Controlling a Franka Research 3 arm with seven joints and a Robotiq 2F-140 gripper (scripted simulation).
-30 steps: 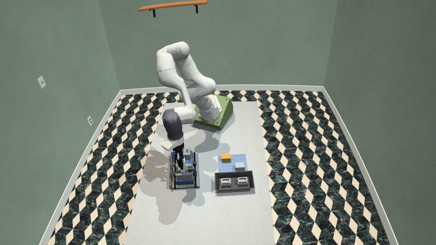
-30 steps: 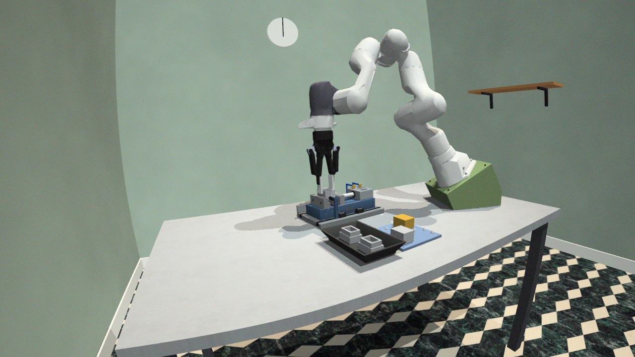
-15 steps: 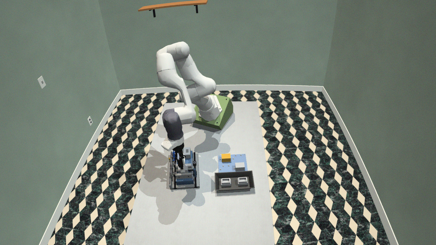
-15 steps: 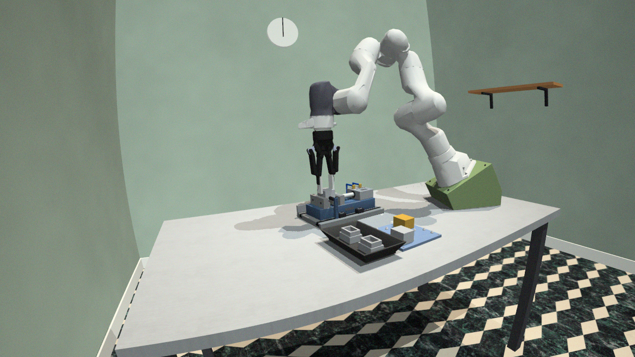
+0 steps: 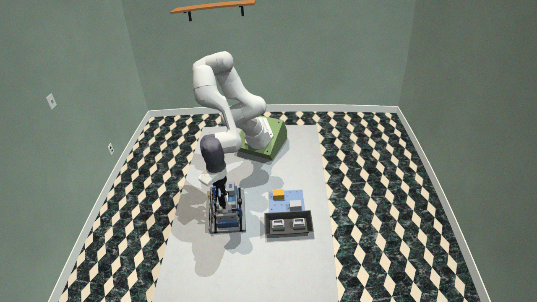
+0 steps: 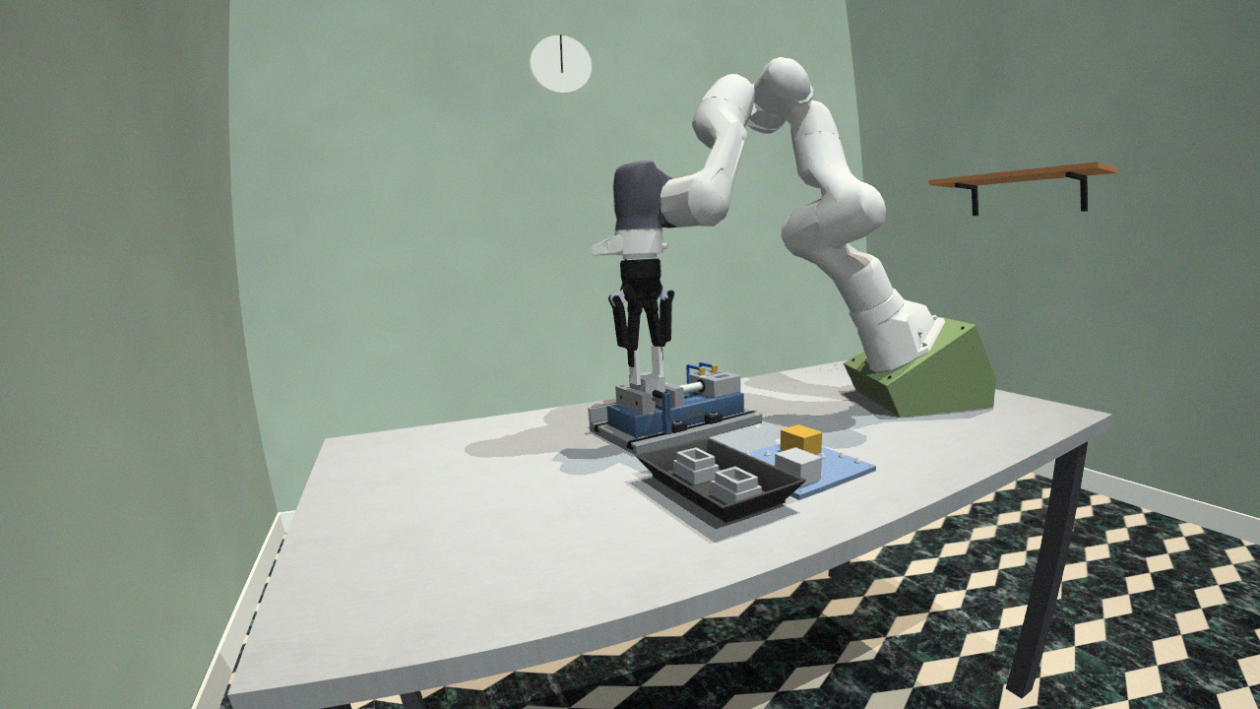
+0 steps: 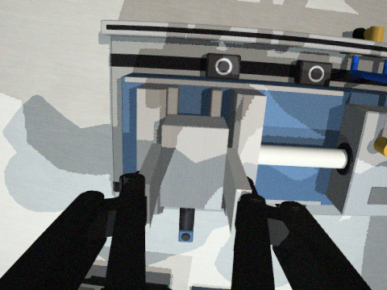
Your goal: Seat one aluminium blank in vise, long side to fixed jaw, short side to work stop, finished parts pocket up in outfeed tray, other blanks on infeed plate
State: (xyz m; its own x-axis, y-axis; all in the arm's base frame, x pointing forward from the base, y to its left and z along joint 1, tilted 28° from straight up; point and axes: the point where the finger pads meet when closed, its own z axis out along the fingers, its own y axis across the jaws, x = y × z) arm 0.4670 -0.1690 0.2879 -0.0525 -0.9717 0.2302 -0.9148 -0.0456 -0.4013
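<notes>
Now: the aluminium blank 40 mm below my hand. The rest, counted from my hand: hose block 160 mm behind, 10 mm to the left, 60 mm below; then white rod 90 mm behind, 10 mm to the left, 60 mm below; then vise 70 mm behind, 100 mm below.
</notes>
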